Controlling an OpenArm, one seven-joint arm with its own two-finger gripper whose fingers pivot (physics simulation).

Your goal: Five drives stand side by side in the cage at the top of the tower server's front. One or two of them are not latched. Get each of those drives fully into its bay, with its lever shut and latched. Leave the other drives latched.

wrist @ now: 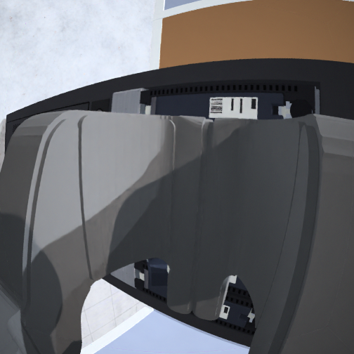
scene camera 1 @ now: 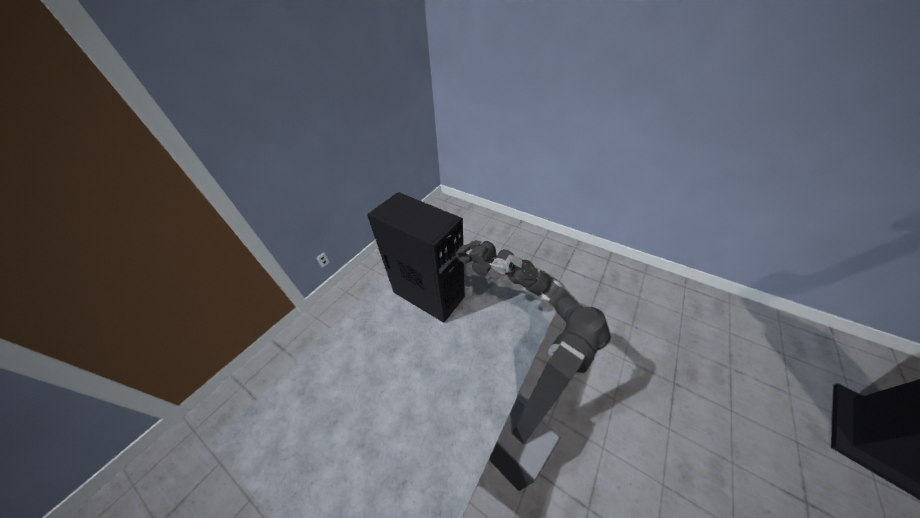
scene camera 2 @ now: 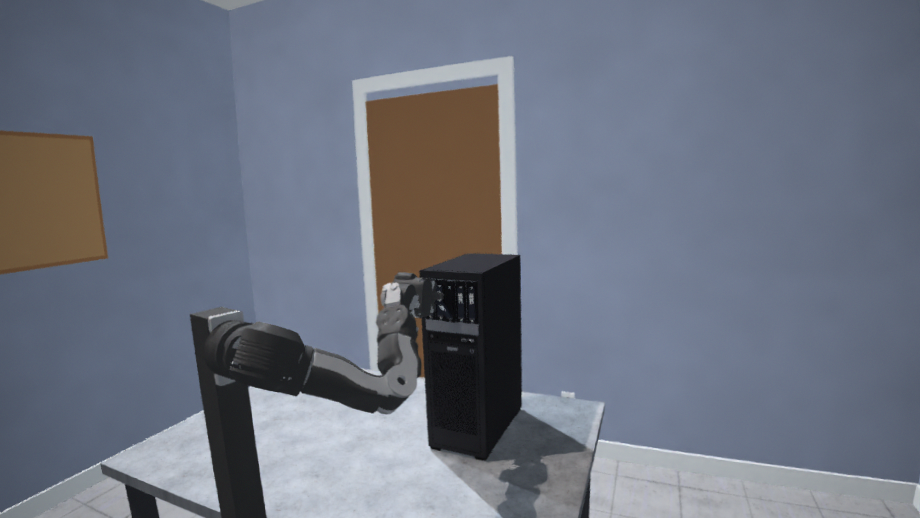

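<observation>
The black tower server [scene camera 1: 415, 225] [scene camera 2: 502, 347] [wrist: 215, 74] stands upright with its drive cage at the top of its front. My gripper [scene camera 1: 460, 253] [scene camera 2: 439, 296] [wrist: 211, 221] is shut and empty, its fingertips at the cage front. In the wrist view the fingers hide most of the cage, including most of the middle drives. An end drive [wrist: 180, 106] with a white label shows above them, its lever flat along it. Parts of a drive [wrist: 159, 277] show below the fingers. In scene camera 2 a slanted lever [scene camera 2: 444, 311] shows just below the fingertips; how far it stands out is unclear.
The server stands on the grey table [scene camera 1: 373, 398] [scene camera 2: 334, 444]. The arm's post [scene camera 1: 547, 392] [scene camera 2: 231, 411] stands at the table edge. A grey strip [scene camera 2: 452, 327] [wrist: 127, 101] runs across the server front below the cage. Walls and a brown door [scene camera 2: 434, 180] lie behind.
</observation>
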